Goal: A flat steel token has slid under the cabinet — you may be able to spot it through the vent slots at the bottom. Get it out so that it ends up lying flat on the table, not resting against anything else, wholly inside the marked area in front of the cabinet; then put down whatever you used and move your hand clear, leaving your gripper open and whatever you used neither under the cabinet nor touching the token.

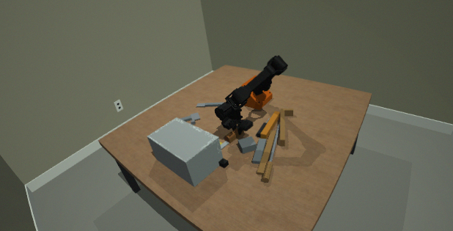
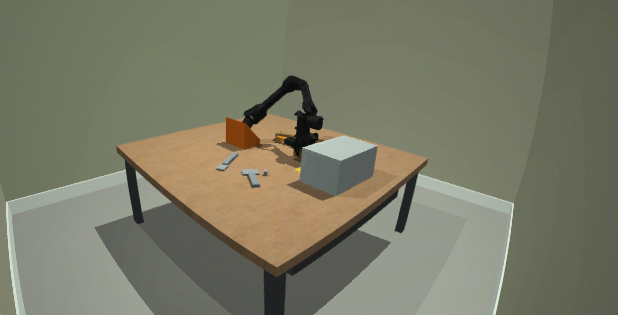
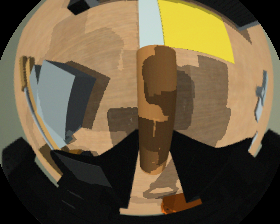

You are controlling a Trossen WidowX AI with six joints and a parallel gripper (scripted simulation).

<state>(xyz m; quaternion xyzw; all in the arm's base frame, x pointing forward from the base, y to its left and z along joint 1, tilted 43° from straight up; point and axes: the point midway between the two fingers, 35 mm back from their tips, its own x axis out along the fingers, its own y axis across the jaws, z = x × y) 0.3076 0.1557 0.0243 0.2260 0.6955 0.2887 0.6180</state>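
My gripper tip is 40 mm short of the grey block, 110 mm to the right of it and 10 mm below it. Round my gripper tip: wooden stick: 10 mm ahead, 210 mm to the left; then orange bar: 160 mm behind, 100 mm to the left, 10 mm above; then grey t-piece: 70 mm ahead, 350 mm to the right.
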